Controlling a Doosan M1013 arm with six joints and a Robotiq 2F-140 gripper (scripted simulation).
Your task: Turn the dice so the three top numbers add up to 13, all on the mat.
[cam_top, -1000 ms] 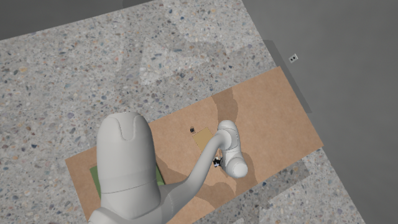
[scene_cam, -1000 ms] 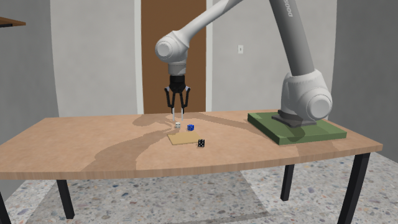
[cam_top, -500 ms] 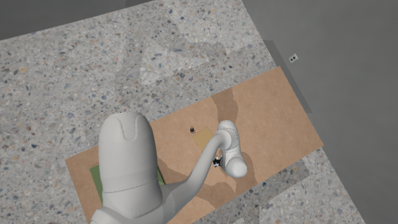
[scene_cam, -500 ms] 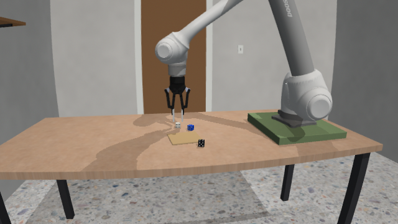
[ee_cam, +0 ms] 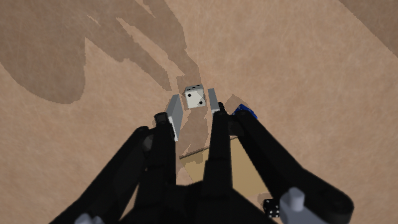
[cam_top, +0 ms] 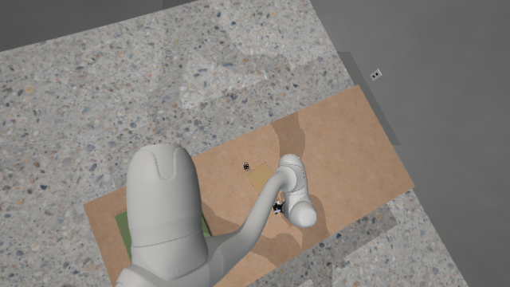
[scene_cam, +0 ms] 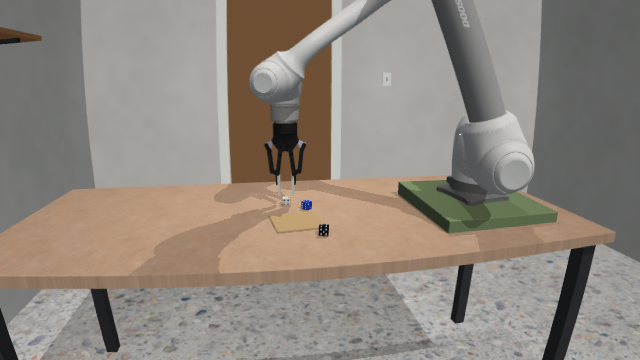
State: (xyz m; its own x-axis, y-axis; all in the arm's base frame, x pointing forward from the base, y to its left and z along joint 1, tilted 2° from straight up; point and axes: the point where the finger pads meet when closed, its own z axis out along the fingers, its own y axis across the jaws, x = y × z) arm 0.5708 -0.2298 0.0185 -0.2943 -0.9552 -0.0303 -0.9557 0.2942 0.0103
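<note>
Right now my hand is 50 mm above the white die. From my hand the other things lie so: blue die: 50 mm behind, 60 mm to the left, 50 mm below; tan mat: 10 mm ahead, 170 mm to the left, 60 mm below; black die: 30 mm behind, 280 mm to the left, 50 mm below.
</note>
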